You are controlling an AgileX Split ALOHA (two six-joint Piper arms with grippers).
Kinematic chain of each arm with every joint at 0, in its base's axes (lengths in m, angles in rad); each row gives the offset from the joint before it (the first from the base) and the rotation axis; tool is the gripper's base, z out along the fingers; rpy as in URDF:
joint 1: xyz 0 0 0.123 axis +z
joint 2: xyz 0 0 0 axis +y
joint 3: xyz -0.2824 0 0.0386 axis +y
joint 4: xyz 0.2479 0 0.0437 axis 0.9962 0 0.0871
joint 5: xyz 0 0 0 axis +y
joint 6: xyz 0.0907 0 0.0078 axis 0.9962 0 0.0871
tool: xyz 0 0 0 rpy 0 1.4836 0
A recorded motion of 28 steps. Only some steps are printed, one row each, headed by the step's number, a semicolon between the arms.
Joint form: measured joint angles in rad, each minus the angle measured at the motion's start. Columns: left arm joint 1, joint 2, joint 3, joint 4, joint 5, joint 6; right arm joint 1, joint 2, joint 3, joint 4, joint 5, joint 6.
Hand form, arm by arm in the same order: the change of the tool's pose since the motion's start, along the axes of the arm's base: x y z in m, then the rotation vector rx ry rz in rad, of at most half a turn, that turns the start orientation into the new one. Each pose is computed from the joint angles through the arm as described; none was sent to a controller.
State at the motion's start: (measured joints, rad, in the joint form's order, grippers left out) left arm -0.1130 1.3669 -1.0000 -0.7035 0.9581 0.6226; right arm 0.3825 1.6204 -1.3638 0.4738 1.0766 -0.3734
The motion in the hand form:
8: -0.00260 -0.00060 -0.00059 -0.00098 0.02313 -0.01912; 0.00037 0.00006 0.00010 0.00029 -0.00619 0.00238
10: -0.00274 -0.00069 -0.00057 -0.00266 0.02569 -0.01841; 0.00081 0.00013 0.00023 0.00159 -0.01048 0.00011
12: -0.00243 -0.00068 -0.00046 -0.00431 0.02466 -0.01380; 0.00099 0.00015 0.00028 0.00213 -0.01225 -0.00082
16: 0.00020 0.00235 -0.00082 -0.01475 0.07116 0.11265; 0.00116 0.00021 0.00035 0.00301 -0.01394 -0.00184
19: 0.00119 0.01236 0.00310 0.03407 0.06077 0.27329; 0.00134 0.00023 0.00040 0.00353 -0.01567 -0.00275
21: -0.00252 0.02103 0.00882 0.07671 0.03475 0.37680; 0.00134 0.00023 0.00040 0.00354 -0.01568 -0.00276
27: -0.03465 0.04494 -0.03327 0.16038 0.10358 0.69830; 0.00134 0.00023 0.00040 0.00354 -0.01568 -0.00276
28: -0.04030 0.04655 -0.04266 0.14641 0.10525 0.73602; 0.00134 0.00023 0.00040 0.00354 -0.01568 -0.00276
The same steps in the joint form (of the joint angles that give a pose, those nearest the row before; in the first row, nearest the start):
8: 0.0000 0.0000 0.0000 0.0018 0.0299 0.0000; 0.0000 0.0000 0.0000 0.0000 -0.0043 -0.0051
10: 0.0000 0.0000 0.0000 0.0009 0.0317 -0.0020; 0.0000 0.0000 0.0000 0.0000 -0.0093 -0.0050
12: 0.0000 0.0000 0.0000 -0.0003 0.0281 -0.0048; 0.0000 0.0000 0.0000 0.0000 -0.0114 -0.0051
16: 0.0000 -0.0023 0.0000 0.0355 -0.0094 -0.1523; 0.0000 0.0000 0.0000 0.0004 -0.0135 -0.0050
19: 0.0000 -0.0300 0.0000 0.1668 -0.0819 -0.3471; 0.0000 0.0000 0.0000 0.0004 -0.0155 -0.0051
21: 0.0000 -0.0660 0.0045 0.2843 -0.1188 -0.4868; 0.0000 0.0000 0.0000 0.0004 -0.0156 -0.0051
27: 0.0000 -0.1657 0.2340 0.5757 -0.2583 -0.9240; 0.0000 0.0000 0.0000 0.0004 -0.0156 -0.0051
28: 0.0000 -0.1804 0.2850 0.5856 -0.3049 -0.9663; 0.0000 0.0000 0.0000 0.0004 -0.0156 -0.0051

